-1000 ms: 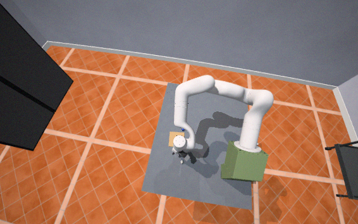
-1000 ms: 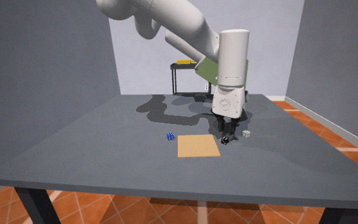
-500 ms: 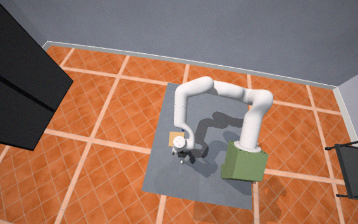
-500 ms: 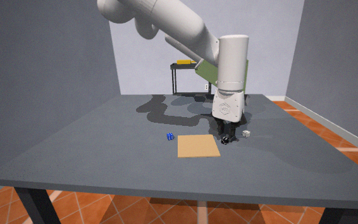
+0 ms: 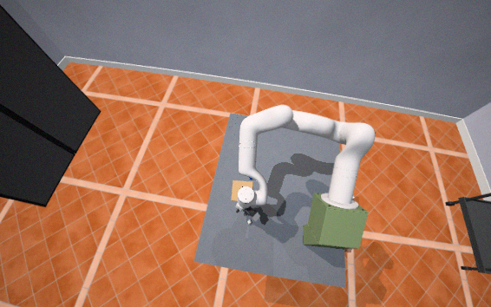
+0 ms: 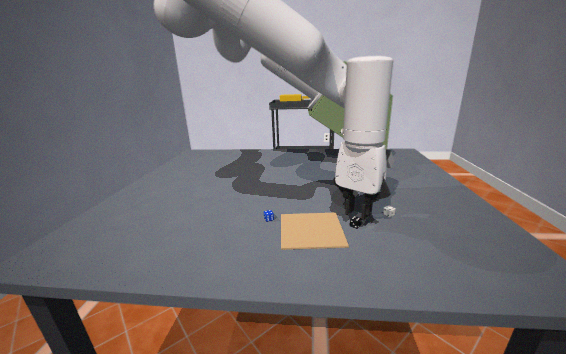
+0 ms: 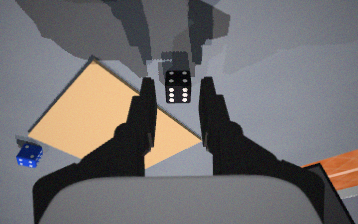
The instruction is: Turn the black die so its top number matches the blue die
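Right now the black die is 10 mm ahead of my hand and 40 mm below it. Also, from my hand: tan mat (10 mm ahead, 110 mm to the right, 40 mm below); then white die (40 mm behind, 90 mm to the left, 40 mm below); then blue die (40 mm behind, 210 mm to the right, 40 mm below).
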